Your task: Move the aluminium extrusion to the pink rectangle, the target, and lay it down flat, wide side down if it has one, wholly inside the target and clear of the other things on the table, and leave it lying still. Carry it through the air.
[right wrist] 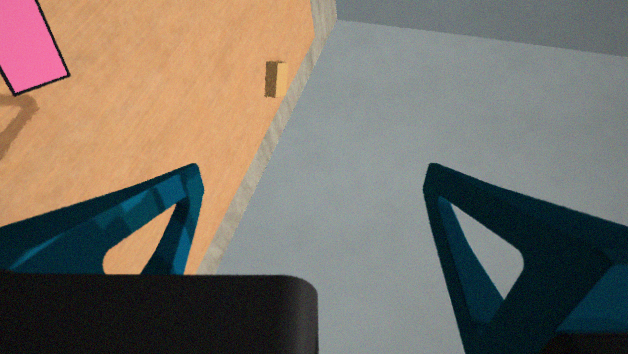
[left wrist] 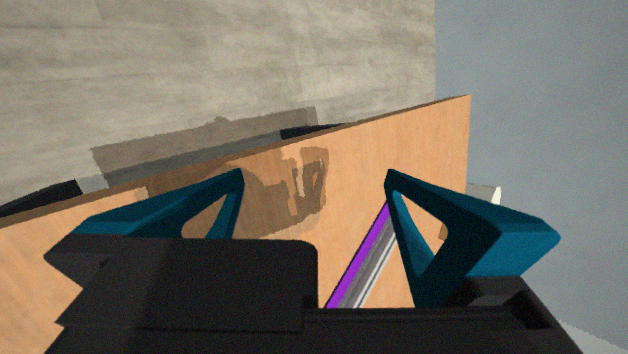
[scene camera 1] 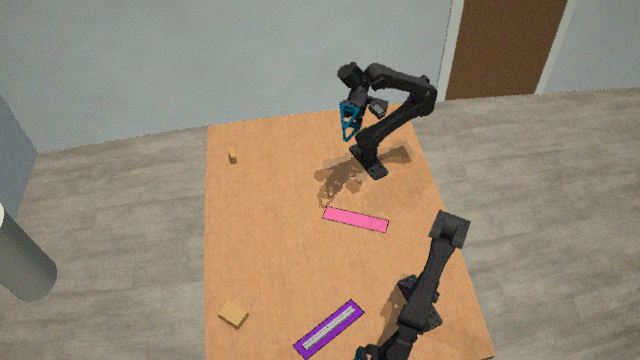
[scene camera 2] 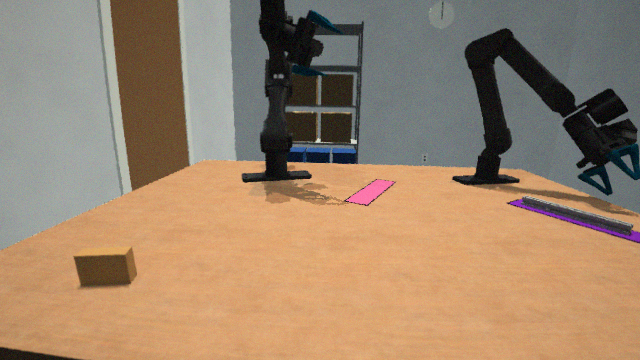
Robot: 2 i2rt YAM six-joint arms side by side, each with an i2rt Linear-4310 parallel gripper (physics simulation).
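Frame: origin at the left arm's base, x left, y back, z up, level; centimetres.
Seen in the pictures: left gripper, fingertip midpoint: (left wrist: 314,176) (scene camera 2: 623,187); right gripper, fingertip midpoint: (right wrist: 313,176) (scene camera 1: 344,135) (scene camera 2: 334,54); left arm's base, origin of the base link: (scene camera 2: 485,180); right arm's base, origin of the base link: (scene camera 1: 368,161) (scene camera 2: 276,177).
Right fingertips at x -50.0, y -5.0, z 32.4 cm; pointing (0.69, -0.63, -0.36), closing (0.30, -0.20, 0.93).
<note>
Offsets run from my right fingertips to a thing's top centre. "*": to the spot under its first point.
The aluminium extrusion @[dy -25.3, dx +46.1, dz -30.4 cm] (scene camera 1: 328,328) (scene camera 2: 577,215) (left wrist: 369,266) is a long grey grooved bar, lying flat on a purple rectangle (scene camera 1: 335,332) (scene camera 2: 636,236) (left wrist: 357,265). The pink rectangle @[* dy -0.1, dx +11.2, dz -32.3 cm] (scene camera 1: 355,219) (scene camera 2: 371,192) (right wrist: 30,50) is bare and lies at another angle, between the arm bases in scene camera 1. My left gripper (scene camera 2: 621,185) (left wrist: 314,176) is open and empty, above the table near the extrusion; the bar shows beside and behind the right-hand finger in the left wrist view. In scene camera 1 it is mostly cut off. My right gripper (scene camera 1: 351,135) (scene camera 2: 334,53) (right wrist: 313,176) is open, empty and high up.
A tan block @[dy -52.0, dx +30.5, dz -29.4 cm] (scene camera 1: 233,314) stands left of the purple rectangle in scene camera 1. A narrow tan block @[dy -33.3, dx -36.1, dz -28.4 cm] (scene camera 1: 232,156) (scene camera 2: 105,267) (right wrist: 276,79) stands near the far left table corner there. The right arm's base (scene camera 1: 369,162) is above the pink rectangle in that view.
</note>
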